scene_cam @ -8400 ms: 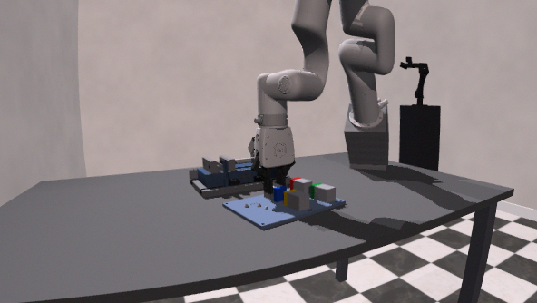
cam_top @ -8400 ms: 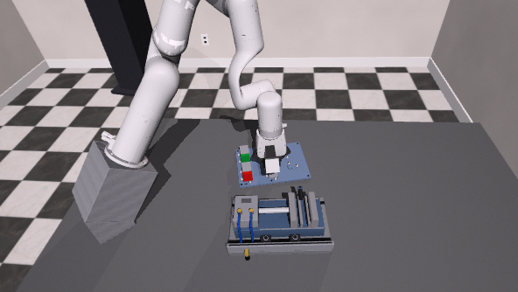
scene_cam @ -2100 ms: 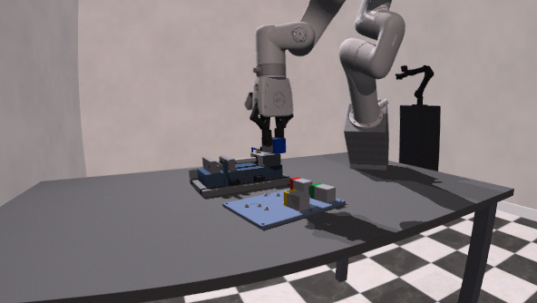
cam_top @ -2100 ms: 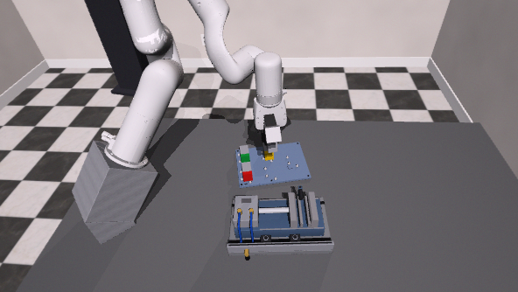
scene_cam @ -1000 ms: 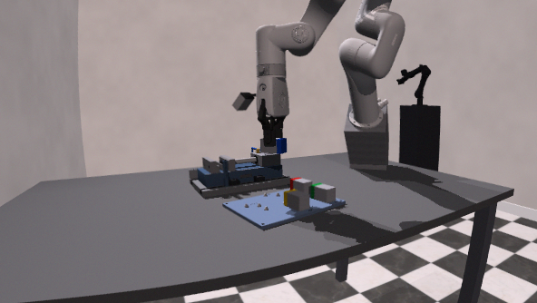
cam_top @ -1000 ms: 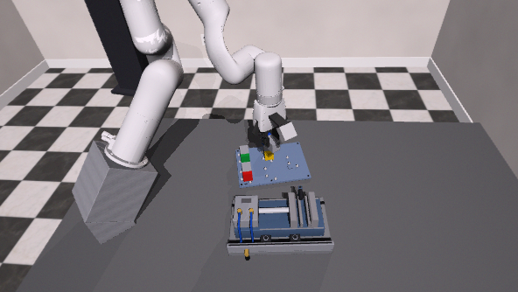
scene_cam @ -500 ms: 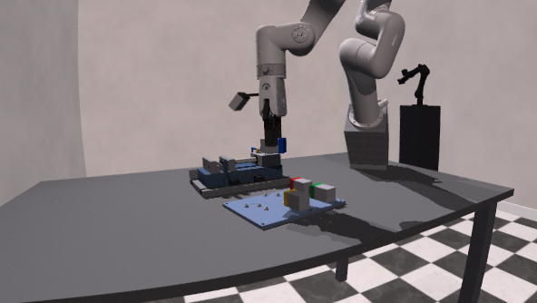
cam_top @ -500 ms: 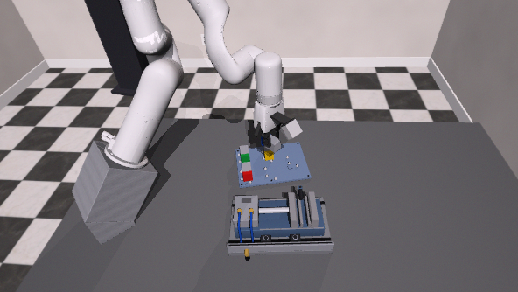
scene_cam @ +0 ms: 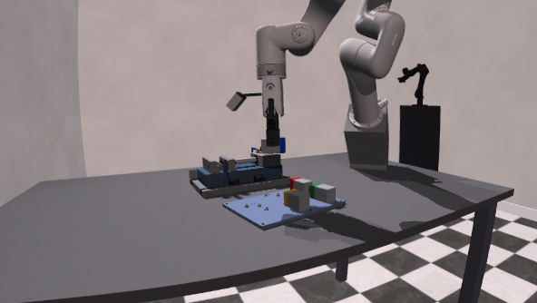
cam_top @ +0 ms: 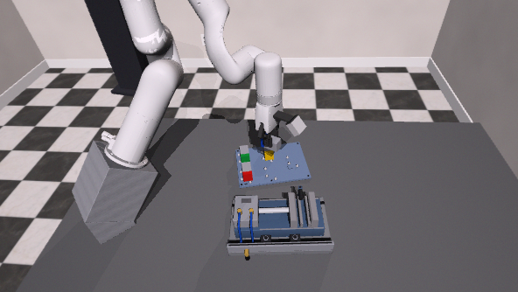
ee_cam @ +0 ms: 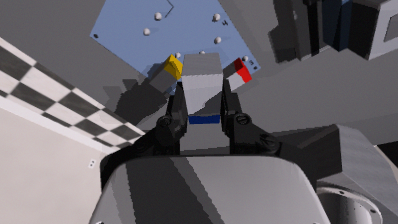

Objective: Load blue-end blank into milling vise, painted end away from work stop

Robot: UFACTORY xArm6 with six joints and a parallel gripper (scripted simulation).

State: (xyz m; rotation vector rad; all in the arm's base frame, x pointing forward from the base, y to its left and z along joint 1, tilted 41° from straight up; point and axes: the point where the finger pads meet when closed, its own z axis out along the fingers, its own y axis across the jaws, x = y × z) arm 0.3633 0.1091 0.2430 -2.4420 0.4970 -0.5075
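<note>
Right now the blue-ended blank is 2 cm below my hand. The rest, counted from my hand: yellow-ended blank: 15 cm below, 8 cm to the left, 4 cm behind; red-ended blank: 15 cm below, 8 cm behind, 4 cm to the right; green-ended blank: 15 cm below, 12 cm behind, 5 cm to the left.
</note>
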